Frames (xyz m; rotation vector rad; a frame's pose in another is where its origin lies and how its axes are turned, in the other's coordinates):
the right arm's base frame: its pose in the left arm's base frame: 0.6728 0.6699 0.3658 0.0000 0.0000 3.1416
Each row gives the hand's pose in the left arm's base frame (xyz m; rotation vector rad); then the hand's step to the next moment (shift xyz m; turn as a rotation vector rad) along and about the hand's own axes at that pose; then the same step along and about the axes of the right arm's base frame.
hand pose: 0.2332 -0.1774 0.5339 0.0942 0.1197 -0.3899
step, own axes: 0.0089 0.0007 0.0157 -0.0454 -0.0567 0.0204
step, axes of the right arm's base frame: -0.0100 0.0045 0.0144 0.0615 0.0376 0.0224
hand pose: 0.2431 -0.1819 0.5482 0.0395 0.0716 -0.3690
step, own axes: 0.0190 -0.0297 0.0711 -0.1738 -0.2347 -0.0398
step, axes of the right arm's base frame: -0.0114 0.0382 0.0686 0.2490 0.1543 -0.0323
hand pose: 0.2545 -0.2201 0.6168 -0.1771 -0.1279 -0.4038
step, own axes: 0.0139 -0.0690 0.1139 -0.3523 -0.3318 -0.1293
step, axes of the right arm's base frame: 0.0250 0.0453 0.1235 0.4428 0.1921 -0.1338
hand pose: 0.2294 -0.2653 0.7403 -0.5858 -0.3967 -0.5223
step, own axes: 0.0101 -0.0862 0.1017 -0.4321 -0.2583 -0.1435
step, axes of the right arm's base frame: 0.0615 0.0028 0.1187 0.4620 0.1207 -0.2145
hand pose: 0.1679 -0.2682 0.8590 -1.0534 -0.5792 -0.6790
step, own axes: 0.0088 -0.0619 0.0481 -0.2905 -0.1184 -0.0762
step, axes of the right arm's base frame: 0.0453 -0.0216 0.0608 0.2718 0.0442 -0.1685
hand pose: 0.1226 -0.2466 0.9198 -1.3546 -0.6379 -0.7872
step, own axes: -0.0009 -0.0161 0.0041 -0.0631 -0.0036 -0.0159
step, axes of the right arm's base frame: 0.0132 -0.0036 0.0094 0.0413 0.0081 -0.0498
